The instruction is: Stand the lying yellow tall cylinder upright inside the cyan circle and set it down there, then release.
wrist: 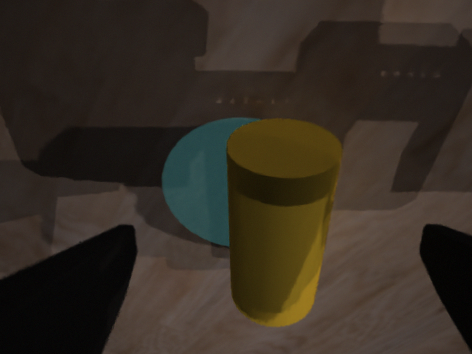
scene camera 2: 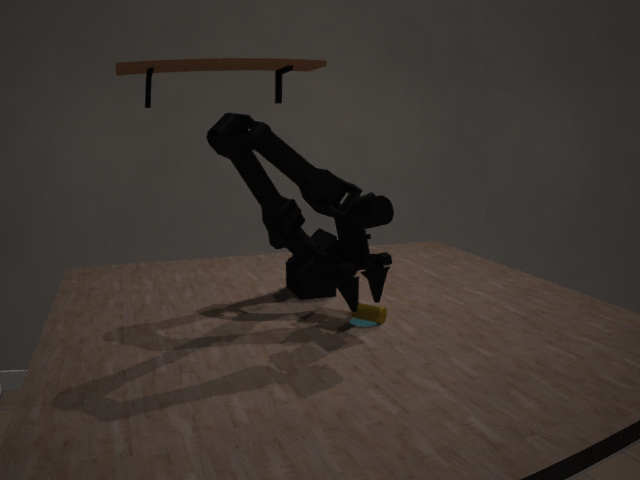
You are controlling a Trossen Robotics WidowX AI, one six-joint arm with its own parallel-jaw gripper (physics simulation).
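Seen in the pictures: gripper, between the fingertips: (wrist: 278,239) (scene camera 2: 366,307); arm's base, origin of its link: (scene camera 2: 307,252).
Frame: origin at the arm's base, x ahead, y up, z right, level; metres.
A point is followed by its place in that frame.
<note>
The yellow tall cylinder (scene camera 2: 371,313) @(x 0.260, y -0.076, z -0.051 m) (wrist: 280,240) @(x 0.230, y -0.065, z -0.049 m) lies on its side, partly over the cyan circle (scene camera 2: 362,322) @(x 0.249, y -0.097, z -0.036 m) (wrist: 195,180) @(x 0.250, y -0.097, z -0.026 m). In the wrist view one flat end points toward the top of the picture, and the cylinder covers the right part of the circle. My gripper (scene camera 2: 366,305) @(x 0.234, y -0.070, z -0.051 m) (wrist: 278,239) @(x 0.234, y -0.070, z -0.051 m) is open, with nothing held. Its fingers stand wide apart, one on each side of the cylinder in the wrist view, with a gap on both sides. In the scene view the fingertips are low, close above the cylinder at its left end and middle.
The wooden table (scene camera 2: 439,382) @(x 0.564, y -0.098, z -0.037 m) carries the arm's black base (scene camera 2: 310,279) @(x 0.056, y -0.050, z 0.012 m), behind and left of the cylinder. Broad arm shadows fall across the table and around the circle. A wooden shelf (scene camera 2: 217,65) hangs on the wall above the arm.
</note>
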